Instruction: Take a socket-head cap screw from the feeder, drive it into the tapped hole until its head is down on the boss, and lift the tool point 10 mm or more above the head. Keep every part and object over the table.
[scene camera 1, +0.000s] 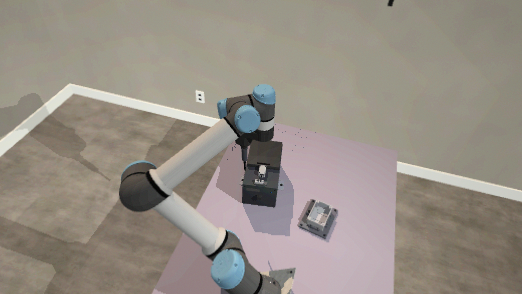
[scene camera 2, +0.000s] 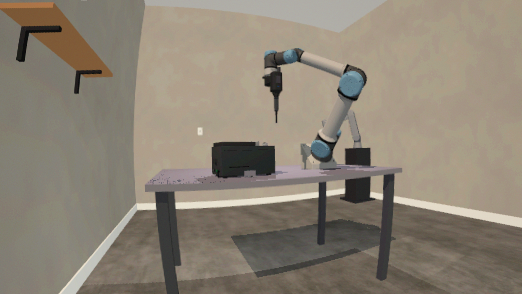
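The black screw feeder (scene camera 1: 259, 194) (scene camera 2: 243, 161) stands on the table, with a small silver pick-up part (scene camera 1: 262, 171) on its top in scene camera 1. My screwdriver (scene camera 1: 245, 167) (scene camera 2: 276, 121) points straight down. Its tip is well above the feeder's height in scene camera 2, and it shows beside the feeder's left edge in scene camera 1. Whether a screw sits on the tip is too small to tell. A light grey open-topped housing (scene camera 1: 319, 214) on a dark square base lies right of the feeder in scene camera 1. Its tapped hole and boss cannot be made out, and it does not show in scene camera 2.
The pinkish table (scene camera 1: 370, 200) (scene camera 2: 170, 176) carries the arm's base at its near end in scene camera 1. Small dark specks lie near its far edge. An orange wall shelf (scene camera 2: 60, 37) hangs at the left, and a black pedestal (scene camera 2: 357, 187) stands behind the table in scene camera 2.
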